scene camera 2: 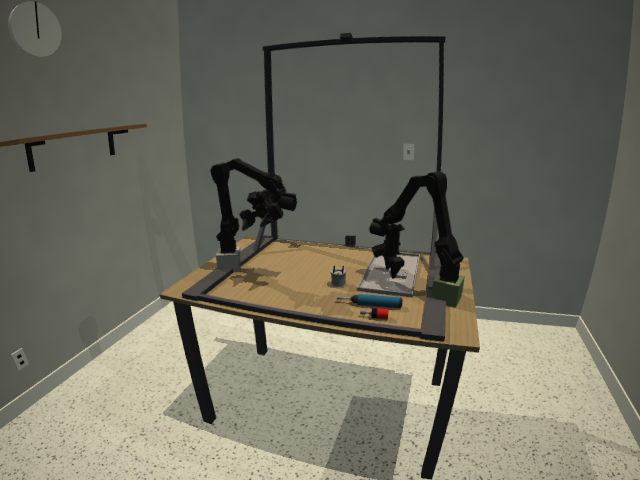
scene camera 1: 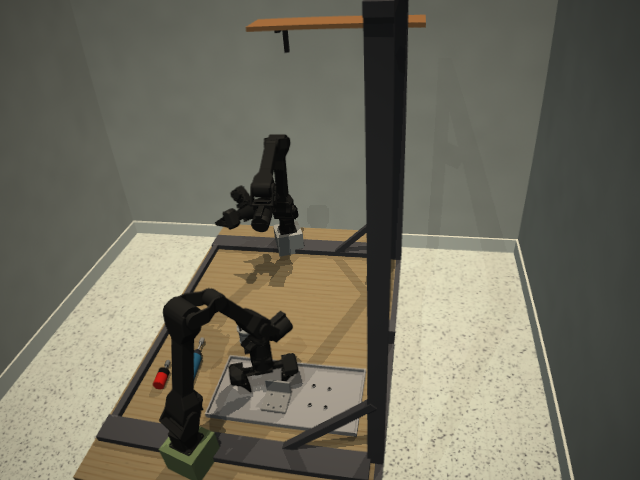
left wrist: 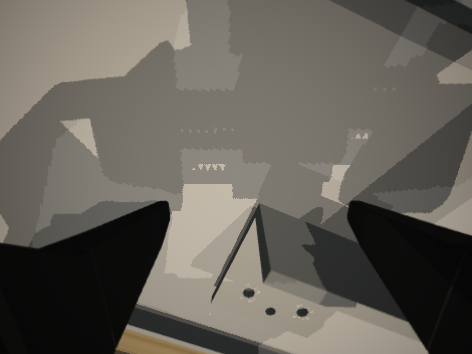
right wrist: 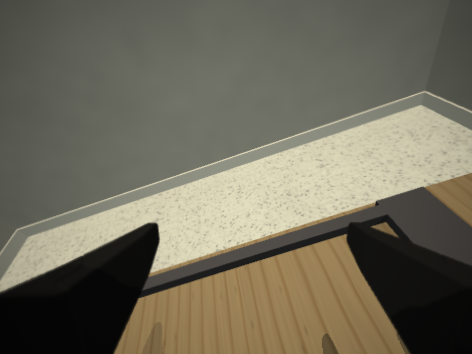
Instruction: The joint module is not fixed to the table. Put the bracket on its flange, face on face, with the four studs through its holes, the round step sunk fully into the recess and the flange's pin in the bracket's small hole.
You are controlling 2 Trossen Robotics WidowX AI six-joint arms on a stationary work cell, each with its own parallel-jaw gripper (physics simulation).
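Places are measured from the left arm's base along level axes (x ahead, y left, z up), in millimetres.
Pixels of known places: left gripper, fingertip midpoint: [scene camera 2: 390, 274] [scene camera 1: 266, 388] [left wrist: 258, 209]; right gripper, fingertip midpoint: [scene camera 2: 251, 228] [scene camera 1: 222, 220] [right wrist: 253, 231]; left arm's base, link origin: [scene camera 2: 449, 278] [scene camera 1: 186, 441]; right arm's base, link origin: [scene camera 2: 228, 250] [scene camera 1: 287, 229].
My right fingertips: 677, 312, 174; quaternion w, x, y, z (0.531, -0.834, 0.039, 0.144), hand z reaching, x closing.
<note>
For each thing: its top centre in the pictures, then the offset to it from my right fingertips, as dx, dy, dz.
- grey tray, top centre: [left wrist: 362, 247] [scene camera 1: 287, 391] [scene camera 2: 392, 269] -393, -436, -246
- joint module, top centre: [scene camera 1: 245, 323] [scene camera 2: 338, 267] -248, -218, -188
- blue-handled tool, top centre: [scene camera 1: 190, 362] [scene camera 2: 369, 295] -432, -127, -221
- shorter red-handled tool, top centre: [scene camera 1: 161, 369] [scene camera 2: 374, 309] -484, -57, -228
The bracket [scene camera 1: 275, 401] [left wrist: 310, 260], a grey L-shaped plate with small holes, lies in the grey tray [scene camera 1: 343, 397] [scene camera 2: 379, 286] [left wrist: 195, 327], its holed leg flat and its other leg upright. My left gripper [scene camera 1: 267, 384] [scene camera 2: 387, 266] [left wrist: 258, 209] is open and low over the tray; in the left wrist view the upright leg stands between and beyond its fingers, slightly turned. The joint module [scene camera 2: 338, 277], a grey cylinder with studs pointing up, stands on the table beside the tray; my left arm mostly hides it in scene camera 1. My right gripper [scene camera 1: 227, 207] [scene camera 2: 255, 223] [right wrist: 253, 231] is open and empty, high above the table.
Several small dark nuts [scene camera 1: 313, 385] are in the tray beside the bracket. A blue-handled tool [scene camera 1: 196, 361] [scene camera 2: 379, 301] and a shorter red-handled tool [scene camera 1: 161, 379] [scene camera 2: 381, 313] lie near the table's long edge. A dark frame post [scene camera 1: 379, 206] rises beside the tray.
</note>
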